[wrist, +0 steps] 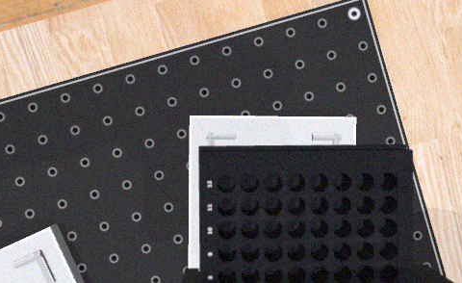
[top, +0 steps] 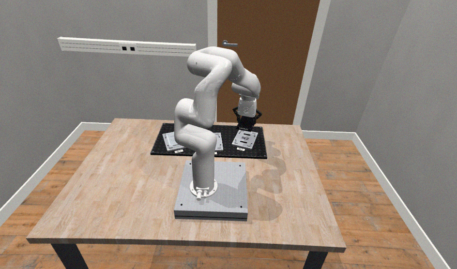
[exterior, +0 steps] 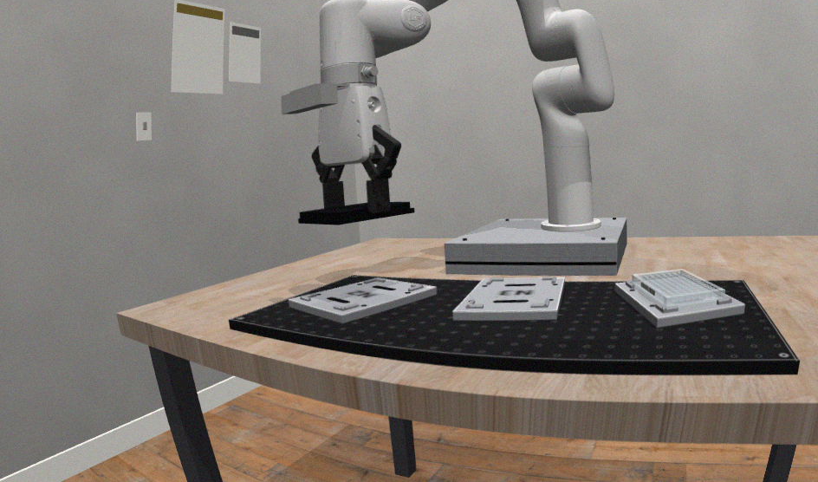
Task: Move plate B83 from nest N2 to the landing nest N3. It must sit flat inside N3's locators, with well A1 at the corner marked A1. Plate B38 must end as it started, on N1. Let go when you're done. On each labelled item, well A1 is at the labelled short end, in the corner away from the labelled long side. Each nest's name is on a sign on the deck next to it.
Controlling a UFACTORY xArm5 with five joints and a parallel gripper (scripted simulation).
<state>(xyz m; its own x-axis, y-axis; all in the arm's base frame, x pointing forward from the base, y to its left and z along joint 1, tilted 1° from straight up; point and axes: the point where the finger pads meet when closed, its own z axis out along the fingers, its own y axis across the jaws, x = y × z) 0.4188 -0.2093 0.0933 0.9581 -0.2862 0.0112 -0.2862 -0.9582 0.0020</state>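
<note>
Now: the nest N3 4 cm behind my hand, 20 cm to the left of it and 13 cm below it. From my hand the other things lie so: black well plate (1 cm below); nest N2 (13 cm below); clear well plate (4 cm behind, 41 cm to the left, 11 cm below).
</note>
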